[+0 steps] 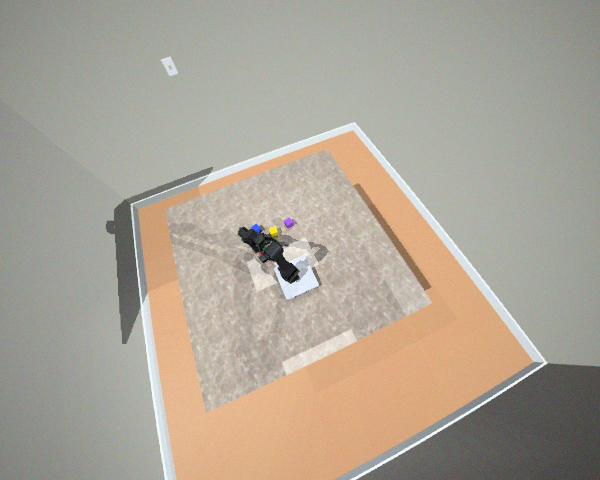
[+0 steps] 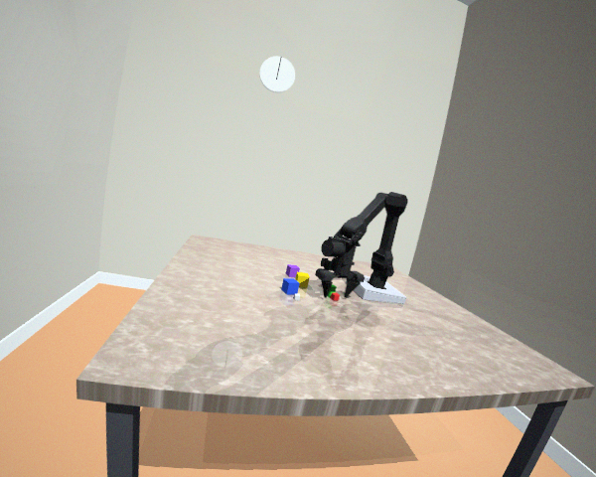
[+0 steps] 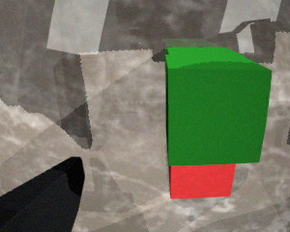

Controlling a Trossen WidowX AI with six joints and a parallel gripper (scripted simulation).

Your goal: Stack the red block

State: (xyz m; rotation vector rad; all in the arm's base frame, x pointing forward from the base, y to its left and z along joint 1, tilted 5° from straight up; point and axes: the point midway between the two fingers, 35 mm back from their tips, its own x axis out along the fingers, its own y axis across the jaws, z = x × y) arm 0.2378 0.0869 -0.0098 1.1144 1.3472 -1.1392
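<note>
My gripper tip is now 14 cm to the left of the yellow cube, 8 cm short of it and 1 cm below it. The rest, counted from my gripper tip: small white cube 16 cm ahead, 1 cm to the left; red block right at my gripper tip; blue cube 16 cm ahead, 5 cm to the right, 1 cm above.
</note>
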